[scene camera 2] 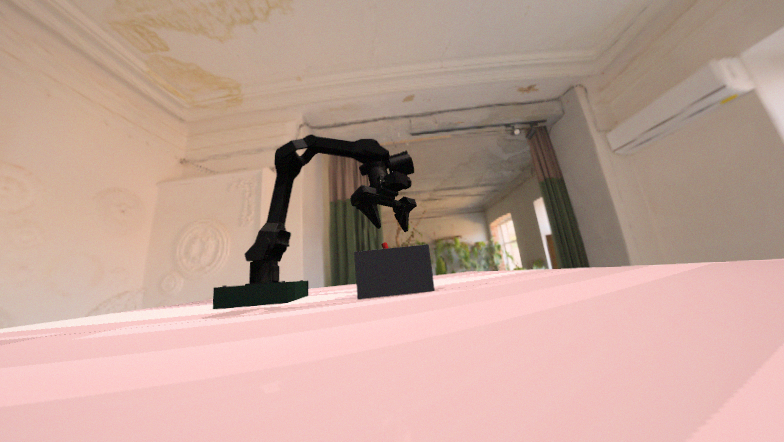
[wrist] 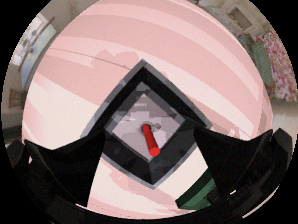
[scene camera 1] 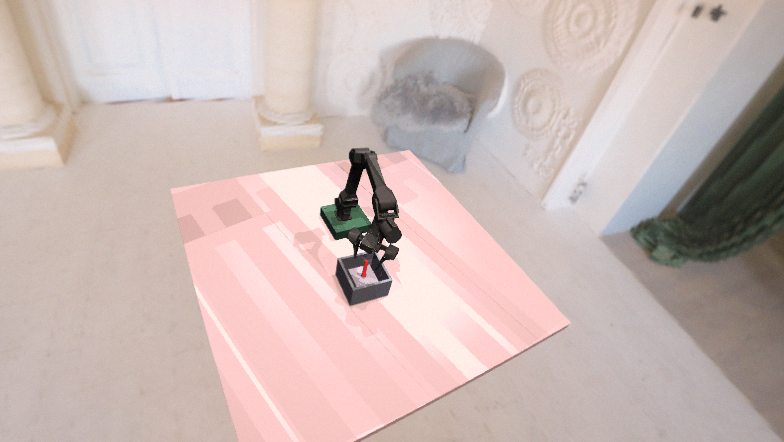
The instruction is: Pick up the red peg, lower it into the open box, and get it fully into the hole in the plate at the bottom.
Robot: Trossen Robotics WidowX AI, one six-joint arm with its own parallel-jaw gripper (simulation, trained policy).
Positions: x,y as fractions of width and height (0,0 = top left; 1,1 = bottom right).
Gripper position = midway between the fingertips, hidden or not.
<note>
I see my gripper (scene camera 2: 0.50,0.52), a box (scene camera 2: 0.51,0.61) and a grey plate (wrist: 0.43,0.58).
The box shows as well in the wrist view (wrist: 0.48,0.35) and in scene camera 1 (scene camera 1: 0.45,0.67). My gripper shows as well in the wrist view (wrist: 0.51,0.60) and in scene camera 1 (scene camera 1: 0.47,0.59). Scene camera 2 does not show the grey plate, which is hidden by the box.
</note>
